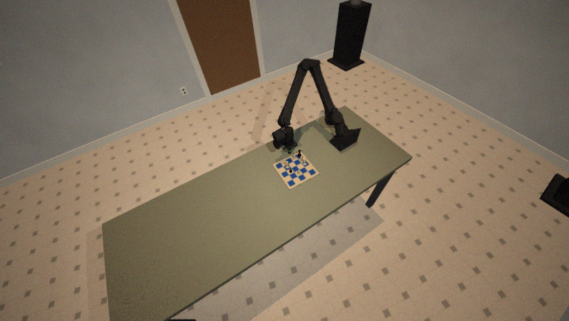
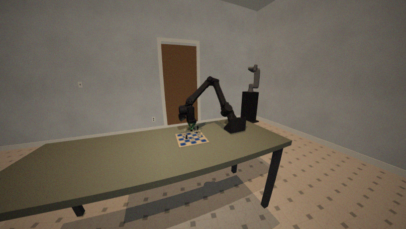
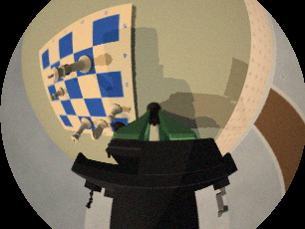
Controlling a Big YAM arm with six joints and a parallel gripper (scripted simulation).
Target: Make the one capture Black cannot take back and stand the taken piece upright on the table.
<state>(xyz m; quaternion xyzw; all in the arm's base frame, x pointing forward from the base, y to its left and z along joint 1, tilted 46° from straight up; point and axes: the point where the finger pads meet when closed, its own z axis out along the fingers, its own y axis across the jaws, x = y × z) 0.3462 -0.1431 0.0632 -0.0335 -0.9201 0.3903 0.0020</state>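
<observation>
Now: the white chess piece 90 mm to the left of my hand, 90 mm ahead of it and 20 mm above it. Round my hand: blue-and-cream chessboard: 140 mm to the left, 50 mm ahead, 20 mm below.
</observation>
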